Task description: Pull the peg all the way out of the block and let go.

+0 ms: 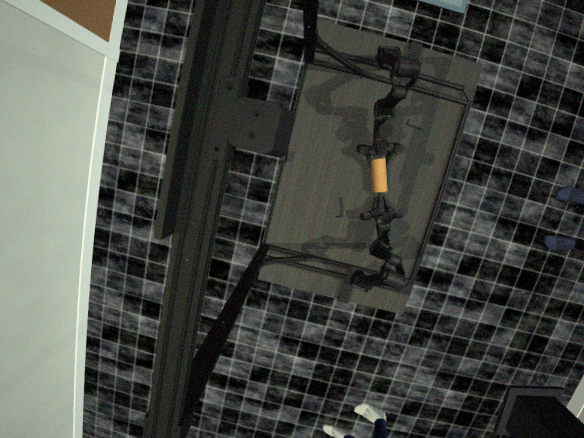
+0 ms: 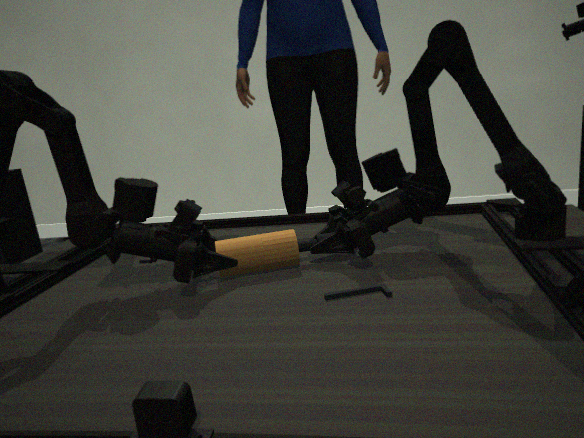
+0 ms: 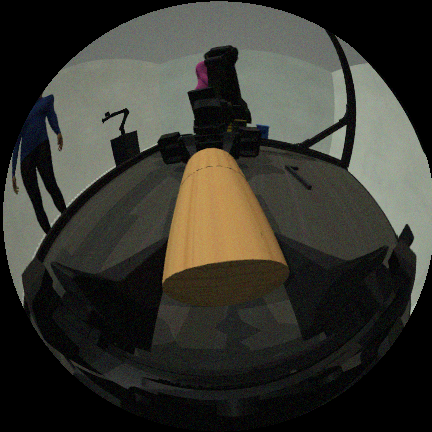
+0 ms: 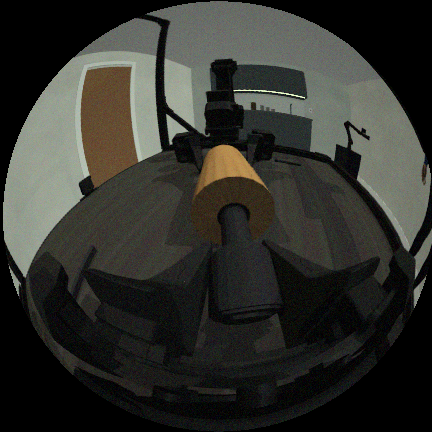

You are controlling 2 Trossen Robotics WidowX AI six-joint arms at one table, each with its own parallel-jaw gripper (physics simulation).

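Places are measured from the left arm's base along level axes (x up, y ahead, z left), in metres.
Pixels of known places: left gripper, fingertip midpoint: (image 1: 378,167) (image 2: 237,256) (image 3: 220,241); right gripper, fingertip midpoint: (image 1: 379,196) (image 2: 308,248) (image 4: 236,245); left arm's base at its link origin: (image 1: 383,60); right arm's base at its link origin: (image 1: 357,276) (image 2: 541,239).
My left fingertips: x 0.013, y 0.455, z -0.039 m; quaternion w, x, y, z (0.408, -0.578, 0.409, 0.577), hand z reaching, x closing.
Ahead of a thing's pixels: the offset from my left fingertips to its middle. Level surfaces: height alone.
A round, wood-coloured block @(dx +0.001, dy +0.037, dz +0.002 m) (image 1: 379,176) (image 2: 262,252) (image 3: 222,220) (image 4: 227,167) is between the two grippers. A dark peg @(dx +0.000, dy +0.122, dz +0.006 m) (image 1: 381,200) (image 2: 304,244) (image 4: 245,280) sticks out of the hole in the block's end that faces the right gripper; its inner end is hidden in the block. My left gripper (image 1: 379,160) (image 2: 226,256) (image 3: 220,241) has its fingers at both sides of the block's far end and is shut on the block. My right gripper (image 1: 381,204) (image 2: 315,244) (image 4: 236,245) is shut on the peg's thick outer part.
A thin dark L-shaped bar @(dx -0.029, dy +0.176, dz -0.176 m) (image 1: 341,207) (image 2: 357,293) (image 3: 299,177) (image 4: 84,270) lies on the table @(dx -0.033 m) (image 1: 315,175) (image 2: 300,360). Another thin bar @(dx -0.030, dy -0.180, dz +0.180 m) (image 1: 414,125) (image 4: 288,162) lies near the left arm. A dark frame edge (image 1: 440,195) runs along the table. A person (image 2: 310,30) stands behind it.
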